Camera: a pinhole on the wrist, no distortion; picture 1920 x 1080 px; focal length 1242.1 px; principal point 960.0 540.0 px. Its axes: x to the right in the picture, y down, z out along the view. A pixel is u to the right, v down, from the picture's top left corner.
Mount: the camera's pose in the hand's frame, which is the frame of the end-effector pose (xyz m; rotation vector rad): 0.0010 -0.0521 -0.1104 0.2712 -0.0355 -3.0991
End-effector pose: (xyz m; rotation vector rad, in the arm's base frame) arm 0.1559 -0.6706 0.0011 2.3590 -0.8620 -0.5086
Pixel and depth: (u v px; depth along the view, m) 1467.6 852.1 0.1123
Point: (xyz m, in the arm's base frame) 0.1509 -0.5753 -0.0338
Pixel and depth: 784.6 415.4 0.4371
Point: -0.0277 -0.7872 -0.2470
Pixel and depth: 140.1 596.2 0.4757
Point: 0.1302 -0.9485 -0.3829
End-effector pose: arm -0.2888 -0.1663 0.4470 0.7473 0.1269 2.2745
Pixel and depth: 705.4 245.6 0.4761
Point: -0.1356 -0.2587 0.7819
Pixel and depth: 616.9 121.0 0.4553
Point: -0.1872 -0.2665 0.7949
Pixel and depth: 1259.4 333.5 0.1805
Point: -0.2022 -0.2088 0.4545
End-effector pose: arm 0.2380 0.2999 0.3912 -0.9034 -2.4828 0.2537
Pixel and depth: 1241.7 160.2 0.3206
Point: 0.2567 0.2532 0.1614
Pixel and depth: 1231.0 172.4 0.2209
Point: 0.2562 0.2554 0.2691
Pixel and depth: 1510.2 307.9 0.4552
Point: 0.2933 0.1445 0.0139
